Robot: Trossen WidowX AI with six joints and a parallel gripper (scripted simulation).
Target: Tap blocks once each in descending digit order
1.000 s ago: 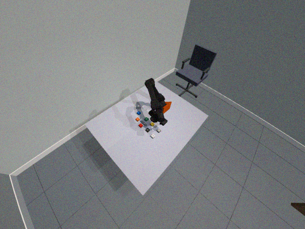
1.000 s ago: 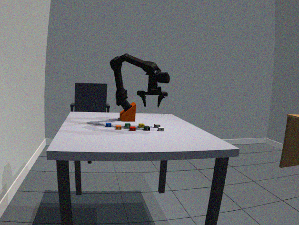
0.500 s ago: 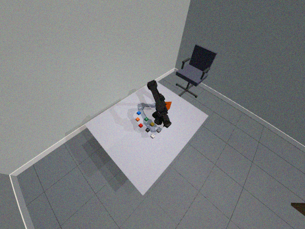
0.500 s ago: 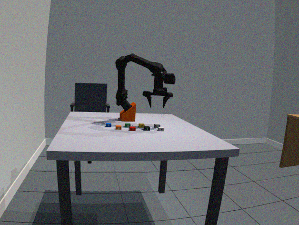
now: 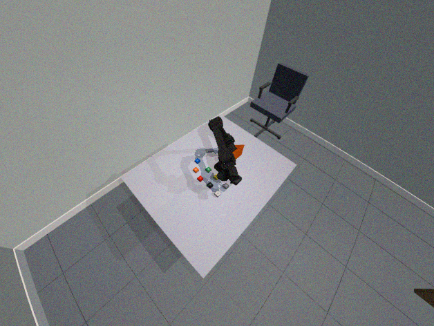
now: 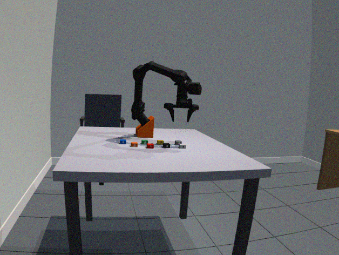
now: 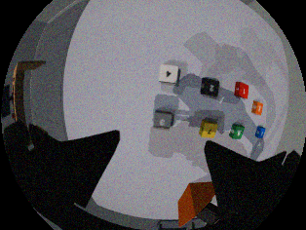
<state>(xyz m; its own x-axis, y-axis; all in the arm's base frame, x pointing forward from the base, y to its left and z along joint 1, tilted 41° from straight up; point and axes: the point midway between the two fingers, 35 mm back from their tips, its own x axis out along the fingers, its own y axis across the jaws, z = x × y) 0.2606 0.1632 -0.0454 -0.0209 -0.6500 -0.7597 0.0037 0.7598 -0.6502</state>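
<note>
Now: gripper tip 40 mm short of the orange block, 260 mm to the left of it and 120 mm above it. The rest, counted from my gripper tip: yellow block 30 mm behind, 100 mm to the right, 120 mm below; then white block 70 mm ahead, 120 mm below; then grey block 20 mm behind, 120 mm below.
</note>
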